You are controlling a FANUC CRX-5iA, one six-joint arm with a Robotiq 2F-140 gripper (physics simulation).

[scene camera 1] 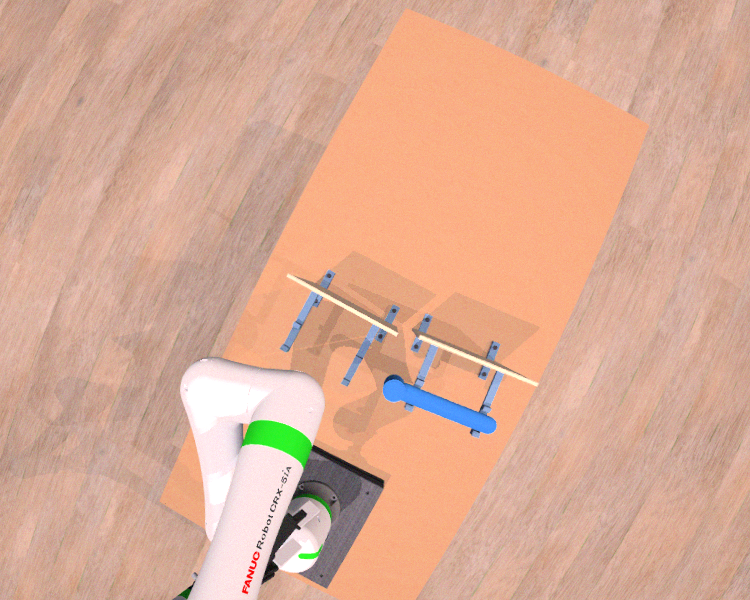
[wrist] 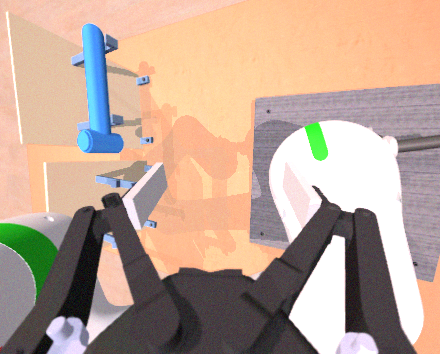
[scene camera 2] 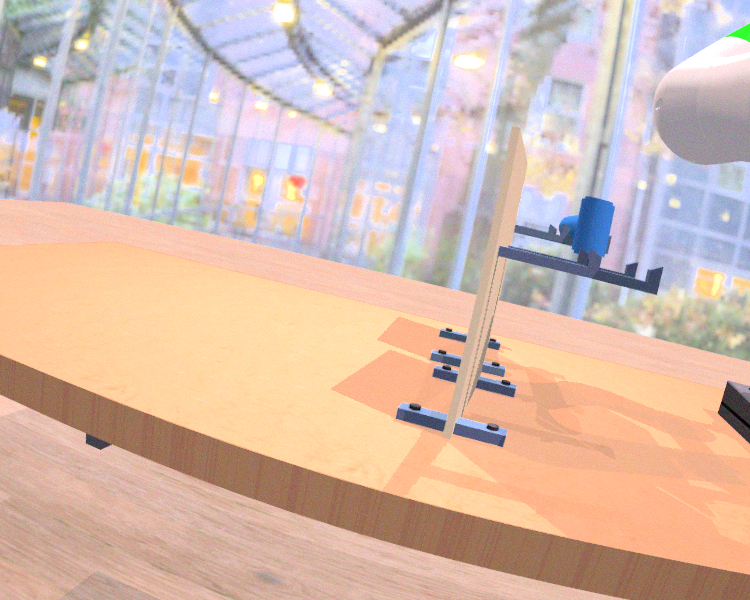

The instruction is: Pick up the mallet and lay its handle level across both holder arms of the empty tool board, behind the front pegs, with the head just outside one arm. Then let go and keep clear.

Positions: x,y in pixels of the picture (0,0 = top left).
My gripper shows in scene camera 1 and in the wrist view; in scene camera 2 it is out of frame. A blue mallet shows in scene camera 1, in the wrist view [99,139] and in scene camera 2. One and the same spot on the blue mallet: [scene camera 2: 590,229] is [scene camera 1: 386,379]. The same spot on my gripper: [scene camera 1: 278,557] is [wrist: 301,210].
